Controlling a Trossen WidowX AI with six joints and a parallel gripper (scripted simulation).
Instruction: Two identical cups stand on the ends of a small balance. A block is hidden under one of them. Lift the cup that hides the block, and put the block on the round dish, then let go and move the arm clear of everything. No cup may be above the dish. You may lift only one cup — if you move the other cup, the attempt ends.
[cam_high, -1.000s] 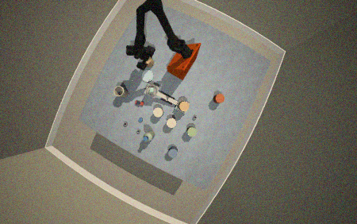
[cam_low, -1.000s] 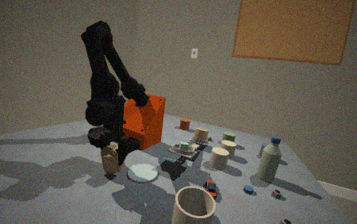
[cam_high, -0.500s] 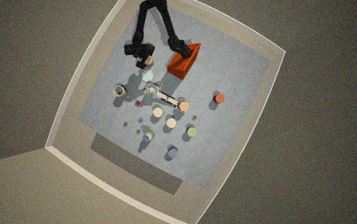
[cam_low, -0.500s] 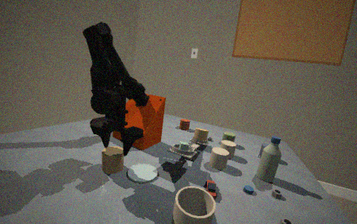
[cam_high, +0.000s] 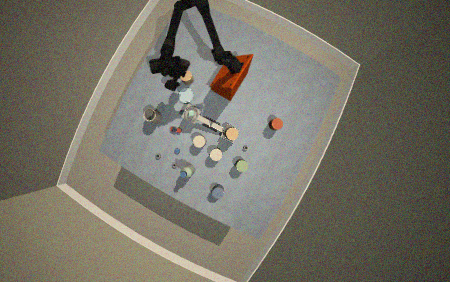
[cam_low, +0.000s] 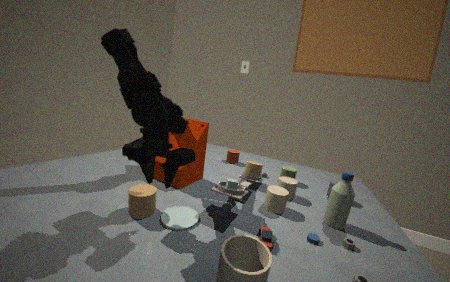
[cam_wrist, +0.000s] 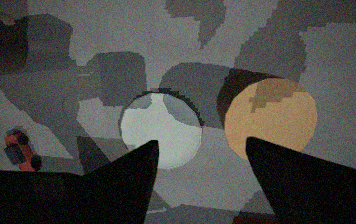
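Now: the pale round dish 5 cm ahead of my gripper tip, 3 cm to the left of it and 9 cm below it. From my gripper tip the other things lie so: red toy 28 cm ahead, 6 cm to the left, 8 cm below; bottle 48 cm ahead, 23 cm to the left, 2 cm above; balance beam 17 cm ahead, 25 cm to the left, 6 cm below.
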